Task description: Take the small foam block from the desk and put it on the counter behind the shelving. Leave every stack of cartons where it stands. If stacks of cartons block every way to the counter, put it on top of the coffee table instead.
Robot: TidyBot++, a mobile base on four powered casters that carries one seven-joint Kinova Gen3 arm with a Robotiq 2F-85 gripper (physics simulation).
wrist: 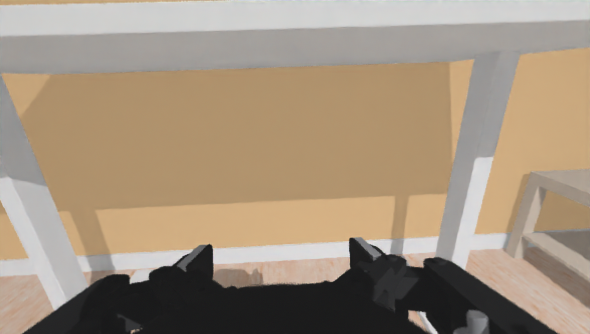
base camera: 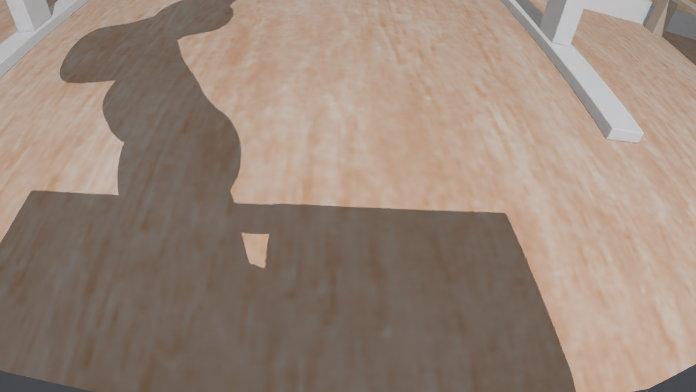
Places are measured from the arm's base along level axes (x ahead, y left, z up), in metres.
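Where they show: gripper, between the fingertips: (wrist: 282,256).
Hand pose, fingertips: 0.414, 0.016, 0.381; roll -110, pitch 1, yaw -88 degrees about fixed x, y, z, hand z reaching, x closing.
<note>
After its pixels a point has its place, as x, y, z.
The white desk (wrist: 280,17) @(0.545, 0.012, 0.539) spans the top of the wrist view, seen from slightly below its top, with a leg at each side. Its right foot (base camera: 592,92) and left foot (base camera: 30,40) @(0.839, 0.698, -0.377) show in the base camera view. The small foam block cannot be made out in either view, and the surface of the desk top is hidden. My gripper (wrist: 282,256) @(0.414, 0.016, 0.381) is open, with its fingers wide apart and nothing between them. It is in front of the desk, below the level of its top. The counter, the shelving, the carton stacks and the coffee table cannot be identified here.
A low beige wooden piece of furniture (wrist: 562,182) @(1.174, -1.094, 0.054) (base camera: 660,17) @(1.255, -1.090, -0.333) stands to the right of the desk. A tan wall (wrist: 250,135) @(1.328, 0.176, 0.262) with a white baseboard (wrist: 285,252) @(1.317, 0.053, -0.347) is behind the desk. My arm's shadow (base camera: 170,115) @(0.565, 0.234, -0.396) falls on the wooden floor (base camera: 375,125) @(0.554, -0.062, -0.397) between the desk's feet.
</note>
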